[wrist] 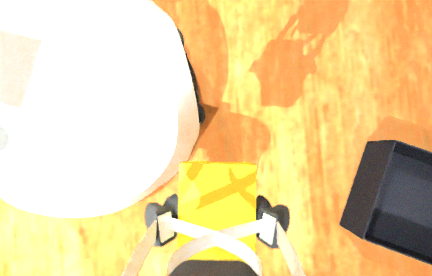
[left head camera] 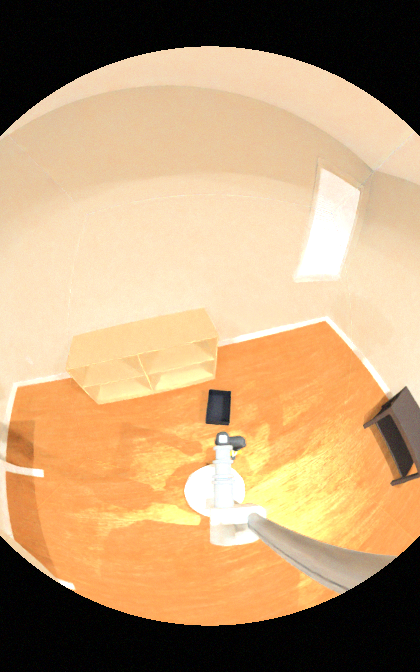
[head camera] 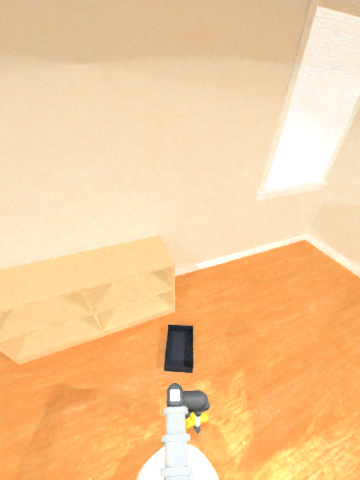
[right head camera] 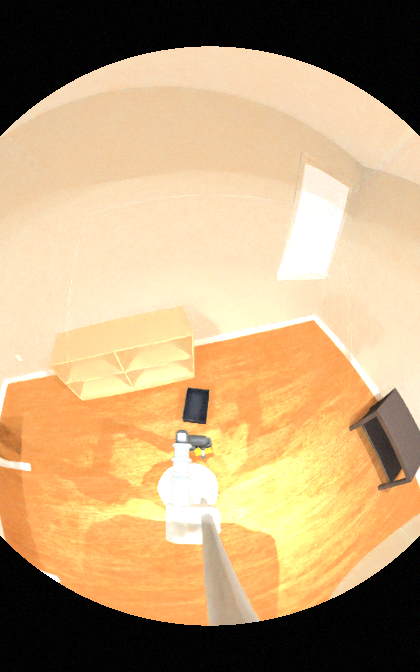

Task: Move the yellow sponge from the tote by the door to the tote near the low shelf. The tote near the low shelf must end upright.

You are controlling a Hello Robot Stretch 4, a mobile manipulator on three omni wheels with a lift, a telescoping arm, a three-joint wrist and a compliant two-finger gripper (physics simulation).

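Frame: origin at the robot's base, x ahead, y left, z up, level; centimetres.
Where they show: gripper, fingertip midpoint: [wrist: 217,210] [head camera: 194,416].
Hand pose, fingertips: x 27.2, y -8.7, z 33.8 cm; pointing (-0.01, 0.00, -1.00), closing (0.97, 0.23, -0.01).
Observation:
Each offset is from my fingertips to the centre of the thing.
The yellow sponge @[dx +0.1, dy -0.5, dz +1.3 cm] [wrist: 217,192] [right head camera: 203,452] is held between the two fingertips of my gripper [wrist: 217,210], which is shut on it, above the floor beside my round white base. In the head camera view the sponge [head camera: 190,421] shows partly behind the dark wrist. The black tote @[dx +44.5, dy +4.4, dz -31.5 cm] [head camera: 179,348] [left head camera: 218,407] [right head camera: 196,405] near the low shelf stands upright on the floor and looks empty, ahead of the wrist. In the wrist view part of this tote [wrist: 356,190] shows at the right edge, apart from the sponge. The tote by the door does not show.
The low wooden shelf [head camera: 167,295] [left head camera: 150,327] [right head camera: 125,326] stands against the wall, behind and left of the tote. A dark table [left head camera: 410,425] [right head camera: 400,425] stands at the right. My white base [wrist: 90,110] fills the upper left of the wrist view. White legs show at the far left.

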